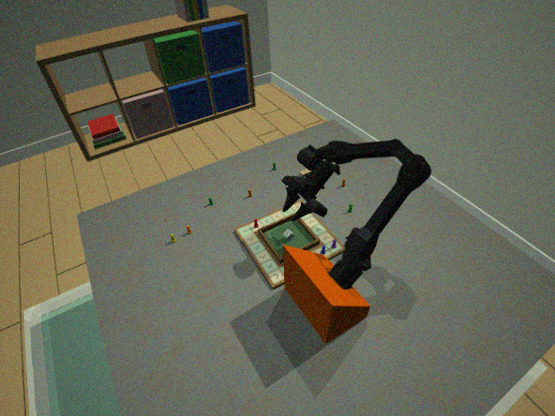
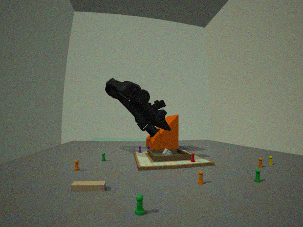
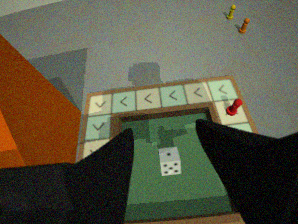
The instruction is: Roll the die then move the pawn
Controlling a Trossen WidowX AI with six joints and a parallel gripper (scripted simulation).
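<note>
Now: gripper tip 13 cm short of the red pawn, 5 cm to the right of it and 10 cm above it. Round my gripper tip: blue pawn 12 cm behind, 6 cm to the right, 10 cm below; then green tray 12 cm below; then white die 1 cm to the right, 8 cm below.
</note>
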